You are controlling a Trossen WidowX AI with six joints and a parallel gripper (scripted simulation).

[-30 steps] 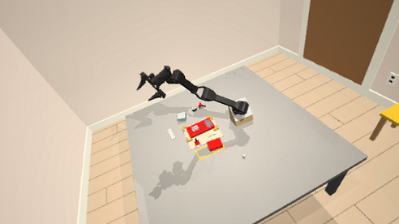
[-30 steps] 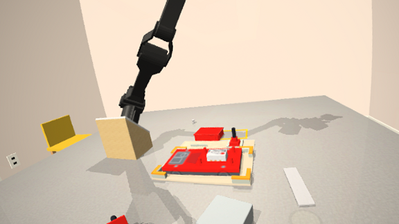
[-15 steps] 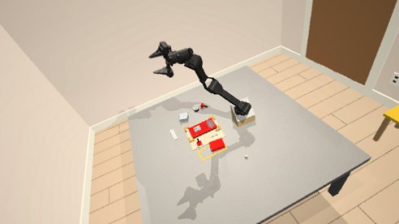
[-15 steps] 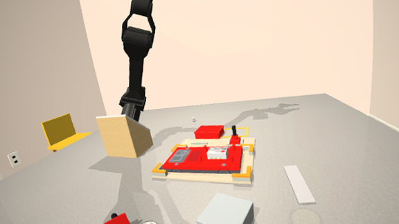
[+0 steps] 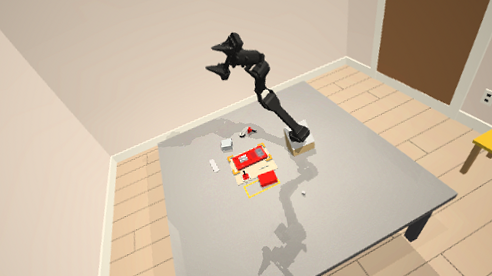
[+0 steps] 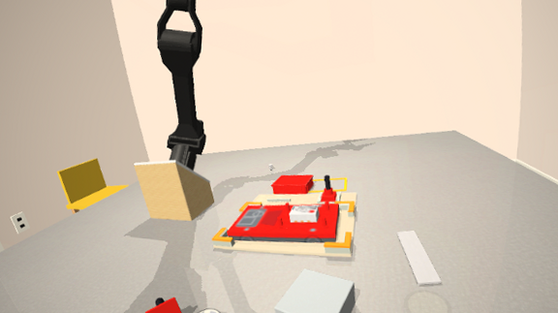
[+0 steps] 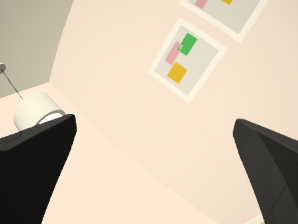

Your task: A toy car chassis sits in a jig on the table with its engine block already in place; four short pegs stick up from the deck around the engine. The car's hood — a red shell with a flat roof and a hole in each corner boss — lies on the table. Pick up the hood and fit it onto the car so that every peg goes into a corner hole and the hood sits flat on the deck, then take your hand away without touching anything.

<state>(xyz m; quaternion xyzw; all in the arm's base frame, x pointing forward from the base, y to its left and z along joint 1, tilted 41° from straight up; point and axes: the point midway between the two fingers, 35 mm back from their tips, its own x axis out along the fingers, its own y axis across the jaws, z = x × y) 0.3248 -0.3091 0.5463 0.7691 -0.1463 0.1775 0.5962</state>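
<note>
Now: gripper tip 90 mm past the red hood, 10 mm to the right of it and 740 mm above it. Round my gripper tip: wheel: 40 mm behind, 430 mm to the right, 740 mm below; then grey engine block: 10 mm ahead, 170 mm to the right, 730 mm below.
</note>
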